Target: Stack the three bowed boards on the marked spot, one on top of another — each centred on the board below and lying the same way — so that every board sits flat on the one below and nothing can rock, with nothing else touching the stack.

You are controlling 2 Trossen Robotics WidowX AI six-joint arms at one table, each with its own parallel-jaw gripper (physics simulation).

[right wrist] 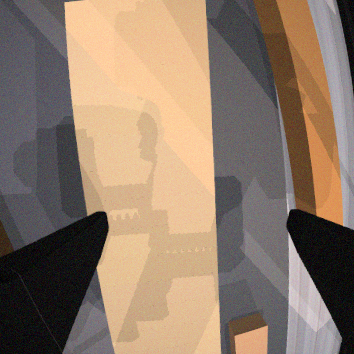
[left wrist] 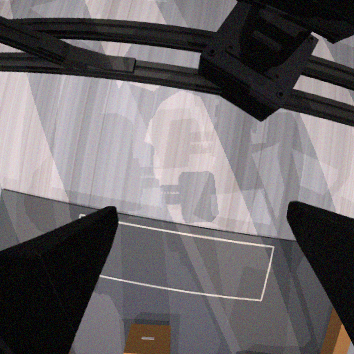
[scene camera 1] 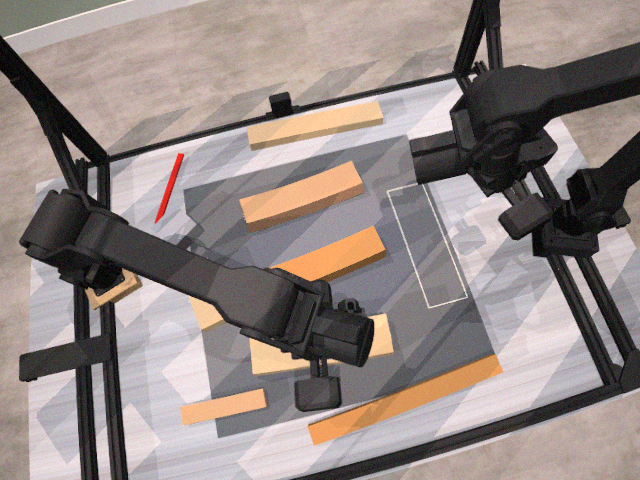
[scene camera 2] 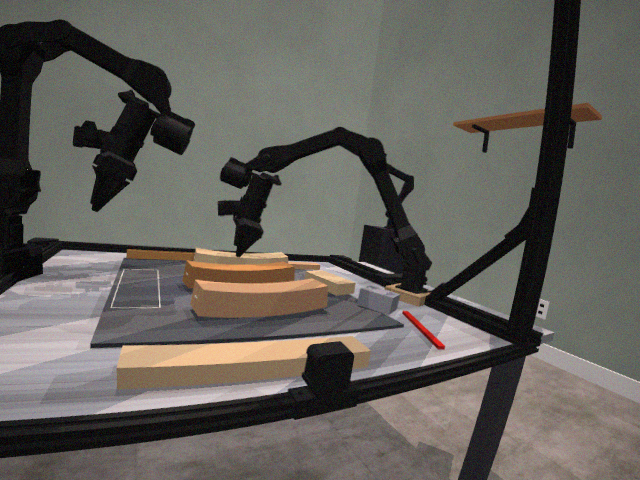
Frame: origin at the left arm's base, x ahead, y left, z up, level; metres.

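Seen in the pictures: left gripper, between the fingertips: (left wrist: 202,212) (scene camera 1: 493,197) (scene camera 2: 93,207); right gripper, between the fingertips: (right wrist: 198,219) (scene camera 2: 236,250); left arm's base, origin of its link: (left wrist: 263,44) (scene camera 1: 570,223) (scene camera 2: 1,246); right arm's base, origin of its link: (scene camera 1: 105,275) (scene camera 2: 411,289).
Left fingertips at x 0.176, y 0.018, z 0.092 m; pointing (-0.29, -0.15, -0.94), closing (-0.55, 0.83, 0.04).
Offsets run from my left fingertips to a thing's top centre.
A peach bowed board @[0.331 m ahead, 0.027 m right, 0.093 m down] (scene camera 1: 302,196) (scene camera 2: 258,299), an orange bowed board @[0.274 m ahead, 0.110 m left, 0.092 m down] (scene camera 1: 330,253) (scene camera 2: 240,273) (left wrist: 150,346) and a pale bowed board @[0.252 m ahead, 0.253 m left, 0.091 m down] (scene camera 1: 273,361) (scene camera 2: 206,254) (right wrist: 185,150) lie apart on the dark mat. The marked spot, a white outline (scene camera 1: 408,249) (scene camera 2: 135,307) (left wrist: 267,273), lies beside them with no board on it. My left gripper (scene camera 2: 96,208) (left wrist: 202,212) is open and empty, high above the table near the outline; its fingertips are hidden in scene camera 1. My right gripper (scene camera 2: 239,254) (right wrist: 198,219) is open above the pale bowed board, with nothing held; its arm hides part of that board.
A pale bar @[0.338 m ahead, 0.219 m right, 0.125 m down] (scene camera 1: 315,124) (scene camera 2: 242,361) lies beyond the mat. A long orange strip @[0.101 m ahead, 0.321 m left, 0.121 m down] (scene camera 1: 408,397) (right wrist: 295,50) and a small peach block @[0.406 m ahead, 0.379 m left, 0.128 m down] (scene camera 1: 223,406) (right wrist: 251,342) lie near the opposite edge. A pale block @[0.481 m ahead, 0.190 m left, 0.116 m down] (scene camera 2: 330,282), a grey block @[0.574 m ahead, 0.068 m left, 0.105 m down] (scene camera 2: 378,299) and a red stick @[0.631 m ahead, 0.035 m right, 0.144 m down] (scene camera 1: 169,188) (scene camera 2: 423,329) lie toward my right arm's side.
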